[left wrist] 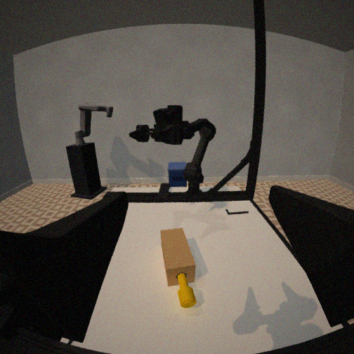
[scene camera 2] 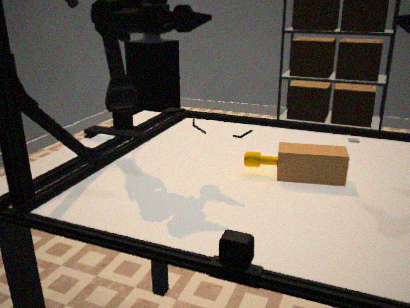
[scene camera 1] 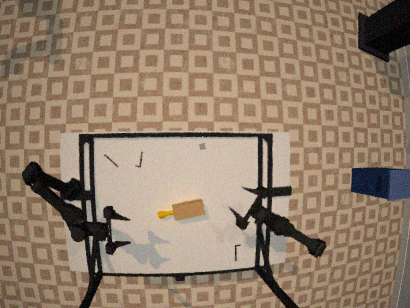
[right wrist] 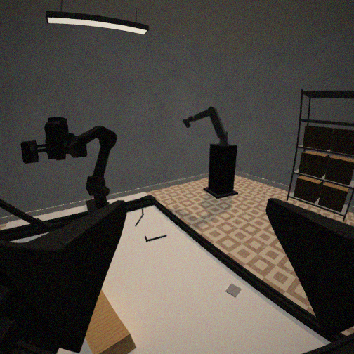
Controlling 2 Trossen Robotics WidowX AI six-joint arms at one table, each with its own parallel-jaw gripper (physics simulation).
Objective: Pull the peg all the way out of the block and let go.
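Frame: origin at the left arm's base, x ahead, y left, z up, level; millimetres.
Seen in the pictures: left gripper, fingertip midpoint: [scene camera 2: 203,17] [scene camera 1: 130,231]; right gripper, fingertip midpoint: [scene camera 2: 406,18] [scene camera 1: 235,197]; left arm's base, link origin: [scene camera 2: 123,128] [scene camera 1: 75,186].
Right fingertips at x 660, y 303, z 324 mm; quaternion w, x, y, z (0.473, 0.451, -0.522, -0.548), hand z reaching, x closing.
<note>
Offsets run from my right fingertips to a thing's top centre. "*": to the spot under its first point. Level surfaces: height alone.
A tan wooden block @[95 mm back, 160 mm right, 275 mm down] [scene camera 1: 188,209] [scene camera 2: 312,165] [left wrist: 176,255] [right wrist: 111,327] lies on the white table @[343 mm down] [scene camera 1: 150,185] [scene camera 2: 190,165]. A yellow peg @[166 mm back, 211 mm right, 292 mm down] [scene camera 1: 163,214] [scene camera 2: 253,159] [left wrist: 186,296] sticks out of the block's left end in both scene views; its thick head and part of its thin shaft show, and the rest is hidden inside. My left gripper [scene camera 1: 130,231] [left wrist: 199,195] is open and empty, above the table to the left of the peg, apart from it. My right gripper [scene camera 1: 236,198] [right wrist: 198,206] is open and empty, to the right of the block, apart from it.
A black frame [scene camera 1: 175,135] [scene camera 2: 120,244] edges the table, with a small black box [scene camera 2: 236,248] on its front rail. Thin black angled pieces @[415 mm back, 38 mm right, 337 mm down] [scene camera 1: 140,160] [left wrist: 236,212] and a small grey square @[* 156 mm back, 150 mm left, 340 mm down] [scene camera 1: 202,146] [right wrist: 233,290] lie on the table.
</note>
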